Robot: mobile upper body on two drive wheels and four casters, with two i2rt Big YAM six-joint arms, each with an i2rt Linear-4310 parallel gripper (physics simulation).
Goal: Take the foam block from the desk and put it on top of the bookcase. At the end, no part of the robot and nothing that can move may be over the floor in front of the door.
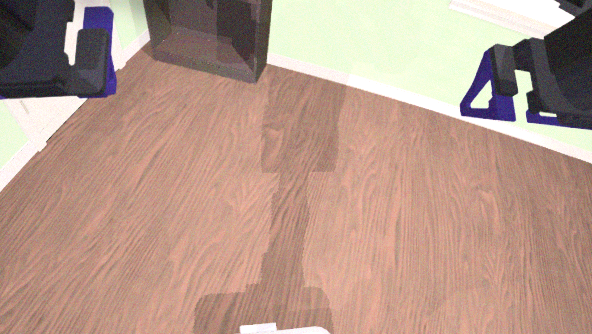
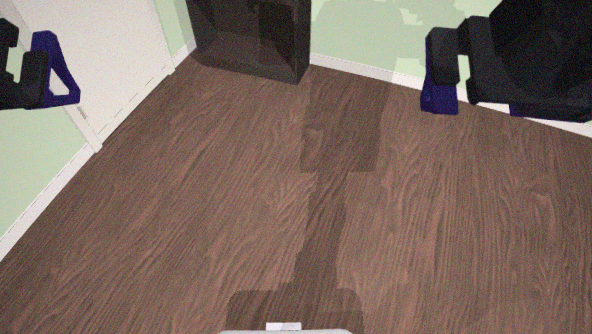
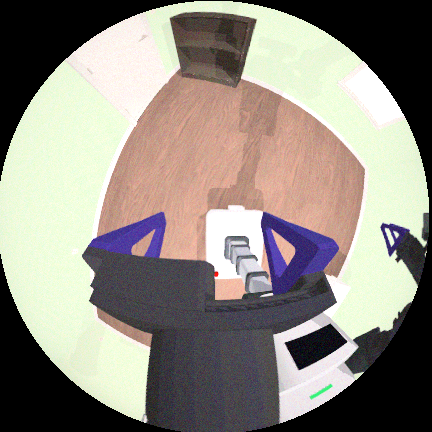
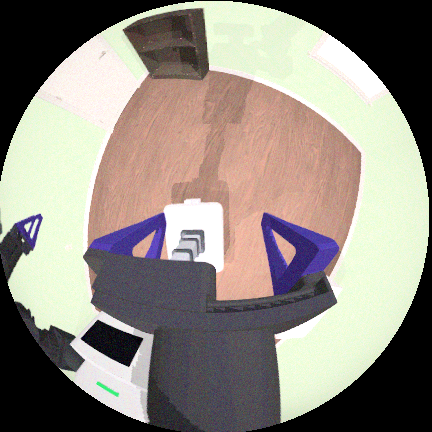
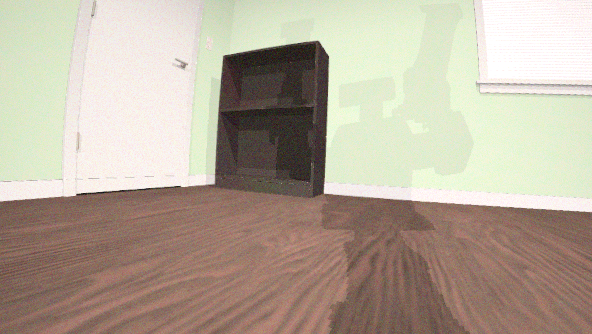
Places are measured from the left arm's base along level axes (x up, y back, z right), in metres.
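Where they show: left gripper, between the fingertips: (image 1: pixel 61 88) (image 2: pixel 39 100) (image 3: pixel 212 216) (image 4: pixel 37 215); right gripper, between the fingertips: (image 1: pixel 495 113) (image 2: pixel 467 106) (image 3: pixel 385 224) (image 4: pixel 213 217).
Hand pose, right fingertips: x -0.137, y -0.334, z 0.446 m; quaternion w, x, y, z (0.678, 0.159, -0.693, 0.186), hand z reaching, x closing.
After its pixels a point has its place.
The dark bookcase (image 1: pixel 263 37) @[y -2.087, x -1.096, z 0.353 m] (image 2: pixel 303 40) @[y -2.088, x -1.115, z 0.353 m] (image 3: pixel 248 45) @[y -2.155, x -0.748, z 0.382 m] (image 4: pixel 200 45) @[y -2.068, x -0.854, z 0.345 m] (image 5: pixel 321 120) @[y -2.092, x -0.887, z 0.354 m] stands upright in the corner ahead, with two open compartments. The white door (image 1: pixel 55 112) @[y -1.585, x -1.299, z -0.901 m] (image 2: pixel 115 60) @[y -1.792, x -1.018, z -0.817 m] (image 3: pixel 115 55) @[y -1.715, x -0.477, z -0.849 m] (image 4: pixel 85 80) @[y -1.730, x -0.572, z -0.842 m] (image 5: pixel 132 100) @[y -1.738, x -0.843, z -0.840 m] is shut, on the wall left of it. My left gripper (image 1: pixel 55 95) @[y -0.351, x -0.130, z 0.004 m] (image 3: pixel 212 216) @[y -0.351, x -0.130, z 0.004 m] is open and empty, high over the floor at the left. My right gripper (image 1: pixel 521 119) (image 2: pixel 480 111) @[y -0.334, x -0.138, z 0.446 m] (image 4: pixel 213 217) @[y -0.334, x -0.138, z 0.446 m] is open and empty at the right. Both are well short of the bookcase. The foam block does not show, and the desk cannot be made out.
The wood floor (image 1: pixel 200 200) @[y -1.028, x -1.410, z -0.022 m] (image 5: pixel 200 260) @[y -0.858, x -1.410, z 0.008 m] lies between my white base (image 3: pixel 220 225) @[y -0.191, x -1.150, z 0.088 m] (image 4: pixel 212 220) @[y -0.174, x -1.150, z 0.404 m] and the bookcase, with my shadow across it. A window (image 5: pixel 535 40) @[y -1.701, x -0.280, z 1.779 m] (image 3: pixel 375 95) is in the wall right of the bookcase. A partly hidden white edge (image 3: pixel 341 292) @[y 0.729, x -0.960, z 1.767 m] shows at the lower right.
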